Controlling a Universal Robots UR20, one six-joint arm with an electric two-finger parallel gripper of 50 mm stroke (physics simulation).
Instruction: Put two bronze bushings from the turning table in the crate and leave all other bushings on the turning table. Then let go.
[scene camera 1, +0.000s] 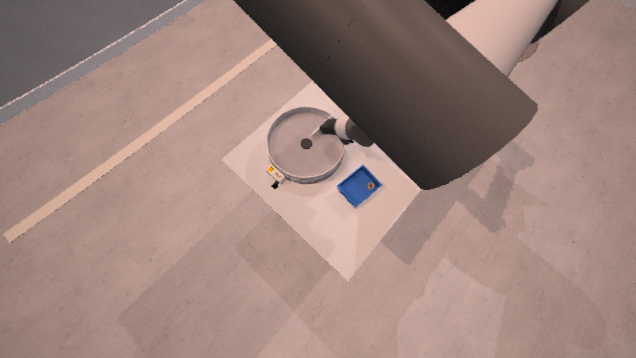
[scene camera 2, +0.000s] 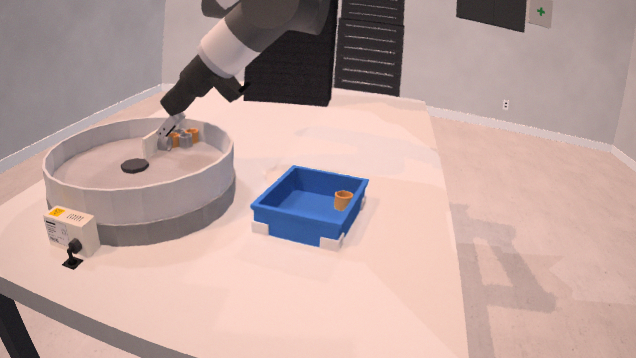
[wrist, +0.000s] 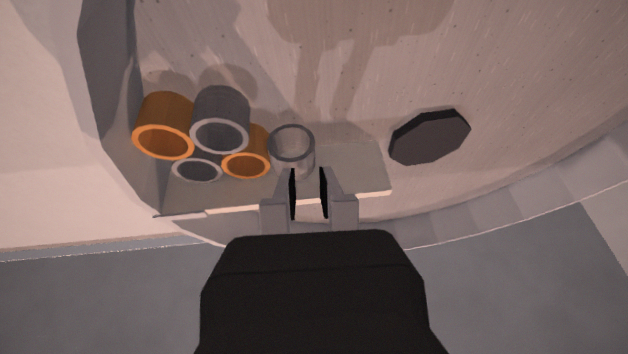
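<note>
The blue crate holds one upright bronze bushing. On the turning table, one bronze bushing stands near the rim, and another bronze bushing stands nearer the divider. One grey bushing stands beside them, and a second grey bushing is partly hidden behind it. A third grey bushing lies on its side by the divider. My gripper is partly open and empty, tilted low at this lying bushing.
A pale divider runs inward from the rim. The dark hub is at the table's centre. A raised rim surrounds the turning table. A white control box stands beside it.
</note>
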